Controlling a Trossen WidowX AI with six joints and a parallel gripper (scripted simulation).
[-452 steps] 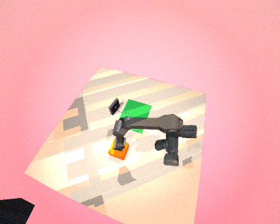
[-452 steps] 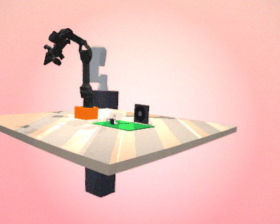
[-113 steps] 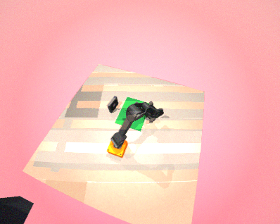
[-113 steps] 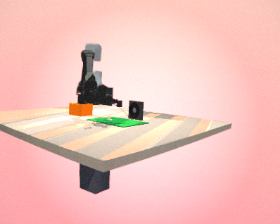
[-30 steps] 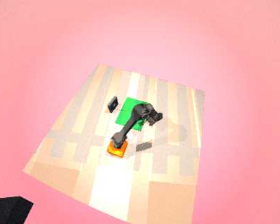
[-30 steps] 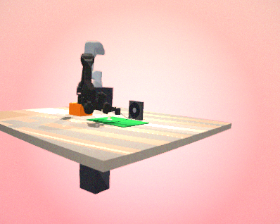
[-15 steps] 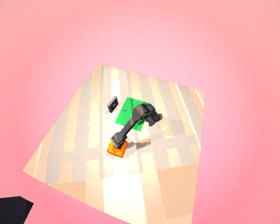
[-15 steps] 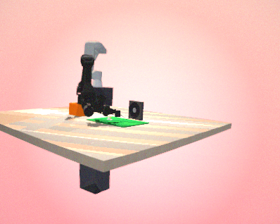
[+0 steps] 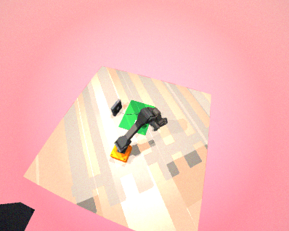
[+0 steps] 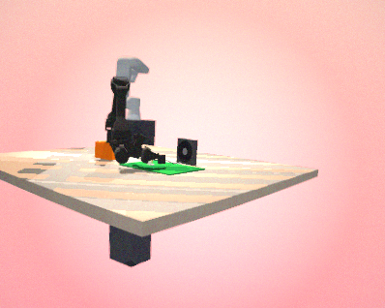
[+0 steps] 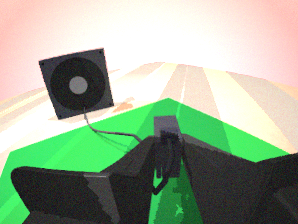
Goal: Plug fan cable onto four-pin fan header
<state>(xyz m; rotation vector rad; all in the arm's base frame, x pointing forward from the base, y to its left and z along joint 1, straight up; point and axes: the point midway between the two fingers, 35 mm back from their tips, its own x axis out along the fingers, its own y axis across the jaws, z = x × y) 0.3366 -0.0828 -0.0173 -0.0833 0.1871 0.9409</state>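
My gripper tip is 7 cm above the green board, 4 cm to the right of it and 2 cm past it. The rest, counted from my gripper tip: black fan 22 cm to the left, 2 cm behind, 1 cm above; white fan header 8 cm behind, 5 cm below, 3 cm to the left; dark fan plug 1 cm below.
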